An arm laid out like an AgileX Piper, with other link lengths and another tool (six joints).
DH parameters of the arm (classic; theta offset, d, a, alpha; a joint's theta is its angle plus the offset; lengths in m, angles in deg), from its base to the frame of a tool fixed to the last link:
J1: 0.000 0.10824 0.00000 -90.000
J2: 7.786 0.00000 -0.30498 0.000
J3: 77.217 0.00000 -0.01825 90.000
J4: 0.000 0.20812 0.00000 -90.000
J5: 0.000 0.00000 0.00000 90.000
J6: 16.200 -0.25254 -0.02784 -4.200
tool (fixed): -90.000 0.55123 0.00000 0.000
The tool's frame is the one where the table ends.
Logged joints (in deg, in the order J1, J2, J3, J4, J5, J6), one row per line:
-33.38, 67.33, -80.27, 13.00, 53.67, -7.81
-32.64, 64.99, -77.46, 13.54, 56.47, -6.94
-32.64, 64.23, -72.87, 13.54, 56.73, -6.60
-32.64, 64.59, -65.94, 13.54, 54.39, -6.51
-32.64, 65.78, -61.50, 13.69, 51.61, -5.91
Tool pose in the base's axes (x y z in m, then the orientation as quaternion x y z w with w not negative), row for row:
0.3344, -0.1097, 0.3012, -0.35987, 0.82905, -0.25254, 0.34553
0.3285, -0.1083, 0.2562, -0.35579, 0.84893, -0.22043, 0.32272
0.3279, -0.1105, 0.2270, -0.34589, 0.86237, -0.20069, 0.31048
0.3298, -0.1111, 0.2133, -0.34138, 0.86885, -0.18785, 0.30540
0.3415, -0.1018, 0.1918, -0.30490, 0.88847, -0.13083, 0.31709
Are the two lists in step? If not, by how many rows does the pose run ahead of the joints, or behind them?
The pose runs 2 rows ahead of the joints: the pose in row i belongs to the joints in row i + 2.
